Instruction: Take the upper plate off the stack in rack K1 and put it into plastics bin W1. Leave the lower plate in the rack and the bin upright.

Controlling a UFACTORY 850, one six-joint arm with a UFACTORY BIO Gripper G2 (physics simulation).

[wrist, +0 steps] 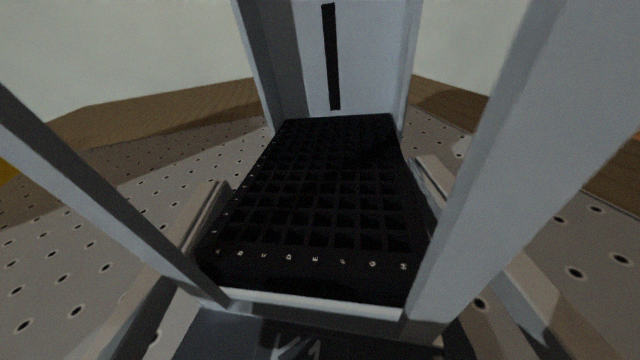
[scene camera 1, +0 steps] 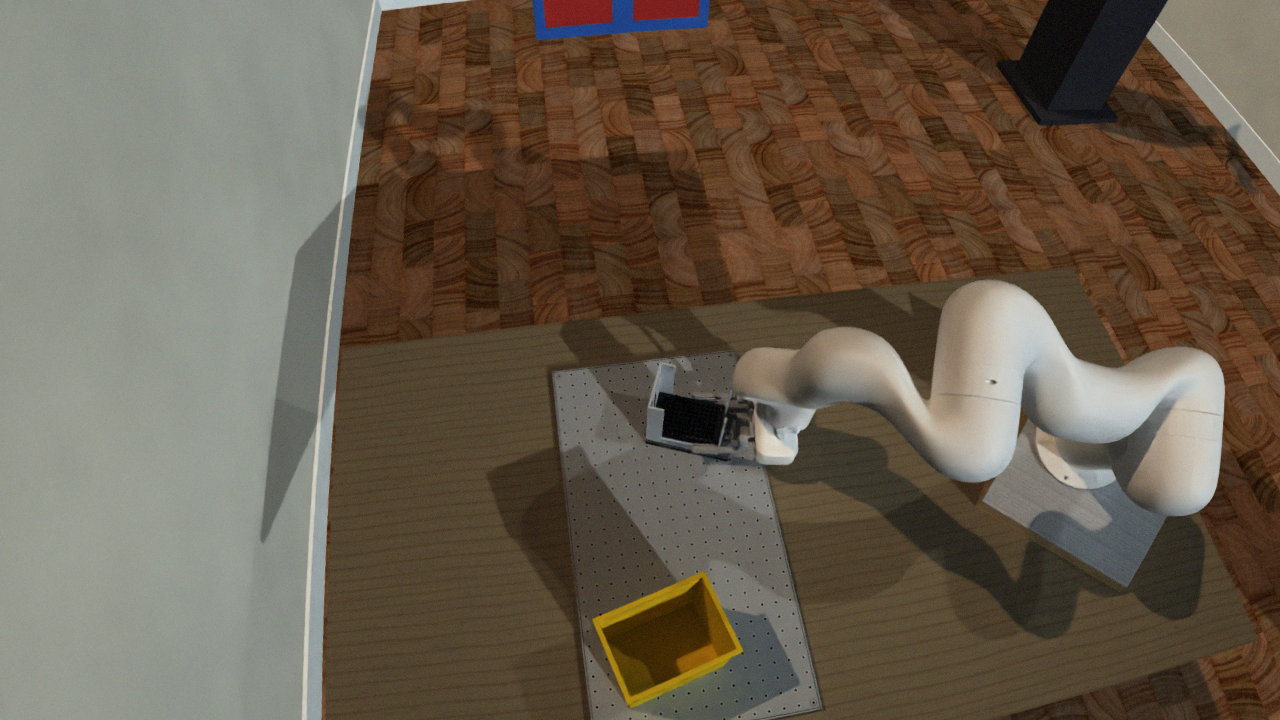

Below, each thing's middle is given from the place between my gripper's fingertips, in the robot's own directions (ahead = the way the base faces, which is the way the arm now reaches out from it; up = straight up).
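Yellow bin W1 point(scene camera 1: 660, 642): 400 mm left of my hand, 120 mm ahead, 50 mm above. Farthest from my hand of the things named here, going by their middles: yellow bin W1. Pale plate point(wrist: 333, 306): 10 mm ahead of my hand, 10 mm right, 10 mm below. Black well plate point(scene camera 1: 694, 421): my hand 10 mm short of it, 10 mm left of it.
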